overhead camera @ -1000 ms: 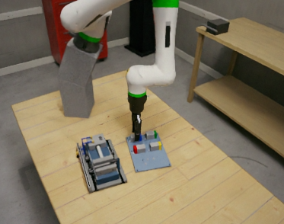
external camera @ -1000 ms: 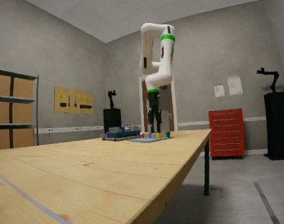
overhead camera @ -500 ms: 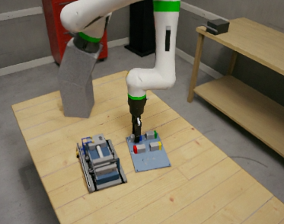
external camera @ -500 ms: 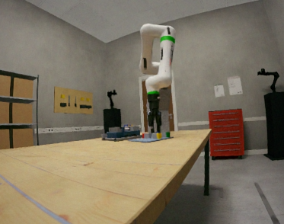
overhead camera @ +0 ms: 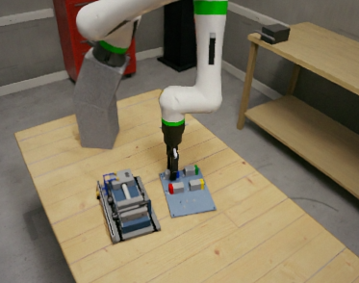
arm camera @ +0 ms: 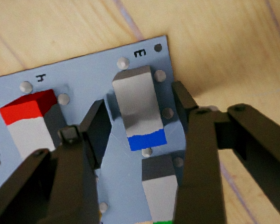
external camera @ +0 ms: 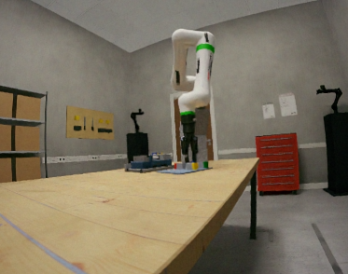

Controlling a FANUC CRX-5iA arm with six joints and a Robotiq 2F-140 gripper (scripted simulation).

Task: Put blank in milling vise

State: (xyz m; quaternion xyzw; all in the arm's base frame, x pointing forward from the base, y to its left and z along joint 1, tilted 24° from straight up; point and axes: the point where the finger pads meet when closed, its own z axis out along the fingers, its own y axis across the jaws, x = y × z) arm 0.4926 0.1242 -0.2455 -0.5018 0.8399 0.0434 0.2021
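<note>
My hand is 80 mm short of the red-ended blank, 40 mm to the left of it and 30 mm above it. Also, from my hand: blue-grey plate 100 mm ahead, 50 mm below; green-ended blank 80 mm to the left, 40 mm ahead, 30 mm below; yellow-ended blank 120 mm ahead, 40 mm to the left, 30 mm below.
</note>
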